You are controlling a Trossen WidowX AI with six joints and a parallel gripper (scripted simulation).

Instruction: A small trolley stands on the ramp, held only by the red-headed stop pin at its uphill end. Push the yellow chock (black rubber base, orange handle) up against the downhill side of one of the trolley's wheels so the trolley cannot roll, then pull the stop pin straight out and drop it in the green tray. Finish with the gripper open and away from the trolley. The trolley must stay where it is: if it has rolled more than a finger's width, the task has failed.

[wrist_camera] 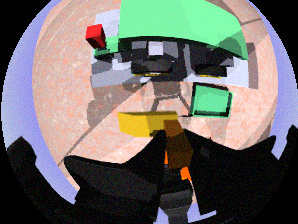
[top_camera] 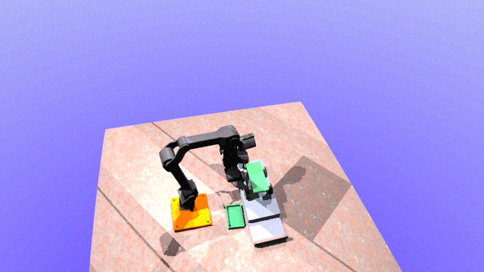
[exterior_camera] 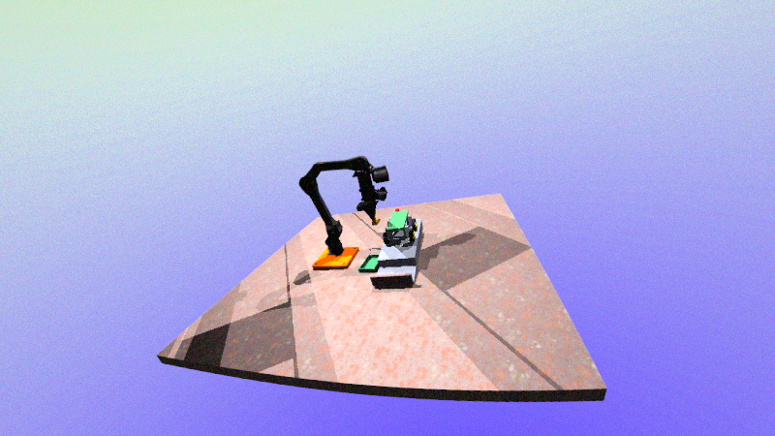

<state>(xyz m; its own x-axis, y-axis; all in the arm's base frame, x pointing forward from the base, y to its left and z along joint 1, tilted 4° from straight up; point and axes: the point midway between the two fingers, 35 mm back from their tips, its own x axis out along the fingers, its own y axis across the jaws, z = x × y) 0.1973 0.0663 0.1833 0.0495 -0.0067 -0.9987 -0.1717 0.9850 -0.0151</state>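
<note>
My gripper tip is now 80 mm short of the red-headed stop pin, 90 mm to the right of it and 30 mm above it. From my gripper tip the other things lie so: green tray 20 mm ahead, 130 mm to the right, 170 mm below; then yellow chock 20 mm to the left, 10 mm below; then trolley 120 mm ahead, 10 mm to the right, 50 mm below.
</note>
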